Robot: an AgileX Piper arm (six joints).
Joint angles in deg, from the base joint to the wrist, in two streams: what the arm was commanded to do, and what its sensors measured. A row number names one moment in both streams.
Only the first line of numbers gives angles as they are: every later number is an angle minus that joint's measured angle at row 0.
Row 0, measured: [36.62 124.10 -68.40 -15.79 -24.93 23.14]
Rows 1 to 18, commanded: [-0.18 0.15 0.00 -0.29 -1.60 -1.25]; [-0.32 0.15 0.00 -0.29 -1.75 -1.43]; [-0.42 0.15 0.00 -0.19 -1.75 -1.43]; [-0.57 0.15 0.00 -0.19 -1.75 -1.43]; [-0.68 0.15 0.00 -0.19 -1.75 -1.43]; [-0.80 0.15 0.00 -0.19 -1.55 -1.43]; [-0.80 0.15 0.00 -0.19 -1.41 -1.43]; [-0.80 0.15 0.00 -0.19 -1.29 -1.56]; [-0.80 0.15 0.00 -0.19 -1.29 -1.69]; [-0.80 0.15 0.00 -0.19 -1.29 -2.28]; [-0.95 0.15 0.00 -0.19 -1.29 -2.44]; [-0.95 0.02 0.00 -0.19 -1.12 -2.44]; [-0.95 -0.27 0.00 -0.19 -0.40 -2.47]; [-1.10 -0.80 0.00 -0.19 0.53 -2.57]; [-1.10 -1.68 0.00 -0.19 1.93 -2.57]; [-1.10 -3.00 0.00 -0.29 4.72 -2.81]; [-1.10 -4.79 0.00 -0.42 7.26 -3.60]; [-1.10 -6.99 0.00 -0.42 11.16 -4.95]
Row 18, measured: [-0.67 -0.93 0.00 -0.22 2.60 -2.02]
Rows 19 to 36, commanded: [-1.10 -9.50 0.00 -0.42 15.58 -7.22]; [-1.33 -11.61 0.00 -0.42 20.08 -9.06]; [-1.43 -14.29 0.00 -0.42 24.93 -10.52]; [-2.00 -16.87 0.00 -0.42 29.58 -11.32]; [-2.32 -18.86 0.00 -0.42 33.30 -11.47]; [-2.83 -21.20 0.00 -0.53 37.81 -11.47]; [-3.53 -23.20 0.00 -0.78 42.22 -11.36]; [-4.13 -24.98 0.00 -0.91 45.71 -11.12]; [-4.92 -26.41 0.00 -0.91 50.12 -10.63]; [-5.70 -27.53 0.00 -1.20 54.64 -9.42]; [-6.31 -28.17 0.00 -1.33 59.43 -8.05]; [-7.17 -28.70 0.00 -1.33 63.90 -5.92]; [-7.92 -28.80 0.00 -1.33 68.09 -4.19]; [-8.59 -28.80 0.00 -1.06 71.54 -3.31]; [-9.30 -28.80 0.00 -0.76 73.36 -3.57]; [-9.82 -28.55 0.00 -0.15 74.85 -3.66]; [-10.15 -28.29 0.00 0.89 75.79 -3.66]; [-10.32 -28.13 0.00 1.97 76.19 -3.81]
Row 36, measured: [-8.90 -28.33 0.00 -0.69 70.38 -4.53]
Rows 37 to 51, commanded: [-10.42 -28.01 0.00 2.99 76.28 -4.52]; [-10.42 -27.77 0.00 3.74 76.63 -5.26]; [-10.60 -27.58 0.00 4.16 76.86 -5.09]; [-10.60 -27.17 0.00 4.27 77.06 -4.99]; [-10.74 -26.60 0.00 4.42 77.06 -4.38]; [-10.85 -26.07 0.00 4.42 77.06 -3.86]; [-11.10 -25.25 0.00 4.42 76.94 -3.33]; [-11.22 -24.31 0.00 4.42 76.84 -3.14]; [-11.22 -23.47 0.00 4.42 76.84 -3.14]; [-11.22 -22.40 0.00 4.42 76.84 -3.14]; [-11.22 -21.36 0.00 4.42 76.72 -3.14]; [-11.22 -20.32 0.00 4.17 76.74 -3.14]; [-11.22 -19.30 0.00 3.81 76.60 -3.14]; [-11.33 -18.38 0.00 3.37 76.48 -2.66]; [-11.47 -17.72 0.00 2.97 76.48 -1.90]
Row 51, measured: [-10.86 -20.54 0.00 4.21 76.87 -3.33]
